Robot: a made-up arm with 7 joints.
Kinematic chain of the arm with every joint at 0, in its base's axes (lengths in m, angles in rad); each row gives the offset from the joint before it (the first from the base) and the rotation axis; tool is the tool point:
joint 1: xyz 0 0 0 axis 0 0.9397 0.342
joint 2: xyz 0 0 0 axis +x
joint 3: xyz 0 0 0 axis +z
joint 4: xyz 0.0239 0 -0.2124 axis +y
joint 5: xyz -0.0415 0 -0.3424 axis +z
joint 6: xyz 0 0 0 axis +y
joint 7: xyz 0 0 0 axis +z
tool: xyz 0 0 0
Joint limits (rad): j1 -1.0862..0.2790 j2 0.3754..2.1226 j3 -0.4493..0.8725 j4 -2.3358..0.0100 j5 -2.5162..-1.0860 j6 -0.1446..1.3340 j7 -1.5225..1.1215
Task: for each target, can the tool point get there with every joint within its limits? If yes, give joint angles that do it. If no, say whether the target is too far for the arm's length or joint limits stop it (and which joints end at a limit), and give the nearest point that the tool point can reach.
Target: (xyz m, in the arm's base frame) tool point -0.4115 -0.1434 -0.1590
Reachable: no: joint limits stop it (at a limit: joint 1, joint 2, joint 3, joint 4) | nearest point -0.1101 -0.1329 0.2450 | short by 0.504 m
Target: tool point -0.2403 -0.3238 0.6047
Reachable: no: too far | nearest point -0.1237 -0.0602 0.3502 | short by 0.385 m
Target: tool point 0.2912 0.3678 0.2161
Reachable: yes | joints 0.0586 1.9478 0.2806 -1.0383 -1.7241 0.2545 -0.0439
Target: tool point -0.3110 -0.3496 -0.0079
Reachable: no: joint limits stop it (at a limit: joint 1, joint 2, joint 3, joint 4) | nearest point -0.1101 -0.1329 0.2450 | short by 0.389 m
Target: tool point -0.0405 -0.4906 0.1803
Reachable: no: joint limits stop it (at a limit: joint 1, joint 2, joint 3, joint 4) | nearest point 0.1334 -0.2024 0.1762 | short by 0.337 m
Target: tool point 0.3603 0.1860 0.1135
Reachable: yes | joints 0.0198 1.7653 0.2255 -1.7176 -2.0743 0.4283 0.6793
